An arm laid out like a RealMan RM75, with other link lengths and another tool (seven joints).
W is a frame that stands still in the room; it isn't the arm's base.
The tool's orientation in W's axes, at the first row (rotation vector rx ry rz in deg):
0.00 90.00 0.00
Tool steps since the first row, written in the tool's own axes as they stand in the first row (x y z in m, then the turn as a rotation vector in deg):
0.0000 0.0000 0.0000 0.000 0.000 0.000
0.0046 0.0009 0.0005 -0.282 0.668 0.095
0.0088 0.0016 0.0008 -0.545 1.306 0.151
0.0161 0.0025 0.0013 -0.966 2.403 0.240
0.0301 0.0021 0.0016 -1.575 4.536 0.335
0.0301 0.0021 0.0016 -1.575 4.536 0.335
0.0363 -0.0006 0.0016 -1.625 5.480 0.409
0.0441 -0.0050 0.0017 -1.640 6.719 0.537
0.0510 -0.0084 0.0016 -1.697 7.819 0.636
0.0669 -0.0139 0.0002 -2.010 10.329 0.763
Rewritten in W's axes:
0.0000 0.0000 0.0000 0.000 0.000 0.000
0.0005 0.0009 -0.0046 0.095 0.668 0.282
0.0008 0.0016 -0.0088 0.151 1.306 0.545
0.0013 0.0025 -0.0161 0.240 2.403 0.966
0.0016 0.0021 -0.0301 0.335 4.536 1.575
0.0016 0.0021 -0.0301 0.335 4.536 1.575
0.0016 -0.0006 -0.0363 0.409 5.480 1.625
0.0017 -0.0050 -0.0441 0.537 6.719 1.640
0.0016 -0.0084 -0.0510 0.636 7.819 1.697
0.0002 -0.0139 -0.0669 0.763 10.329 2.010

